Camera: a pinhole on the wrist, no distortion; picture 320 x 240 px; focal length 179.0 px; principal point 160.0 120.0 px. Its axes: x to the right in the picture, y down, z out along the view. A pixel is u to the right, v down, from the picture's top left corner.
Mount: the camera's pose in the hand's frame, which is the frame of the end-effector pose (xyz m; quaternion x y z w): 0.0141 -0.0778 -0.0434 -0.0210 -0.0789 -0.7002 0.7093
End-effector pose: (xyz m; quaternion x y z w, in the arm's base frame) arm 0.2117 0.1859 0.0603 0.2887 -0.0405 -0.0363 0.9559
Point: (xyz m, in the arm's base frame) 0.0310 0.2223 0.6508
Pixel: 55 86
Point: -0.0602 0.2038 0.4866
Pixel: 63 36
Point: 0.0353 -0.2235 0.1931
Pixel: 279 65
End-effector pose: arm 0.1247 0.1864 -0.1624 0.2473 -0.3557 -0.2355 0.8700
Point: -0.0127 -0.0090 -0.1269
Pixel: 261 162
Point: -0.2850 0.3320 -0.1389
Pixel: outside the picture
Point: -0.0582 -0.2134 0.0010
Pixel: 280 232
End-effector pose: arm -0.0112 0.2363 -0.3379 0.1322 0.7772 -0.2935 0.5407
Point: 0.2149 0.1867 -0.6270
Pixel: 53 228
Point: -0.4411 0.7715 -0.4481
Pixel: behind the camera
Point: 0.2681 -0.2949 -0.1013
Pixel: 283 33
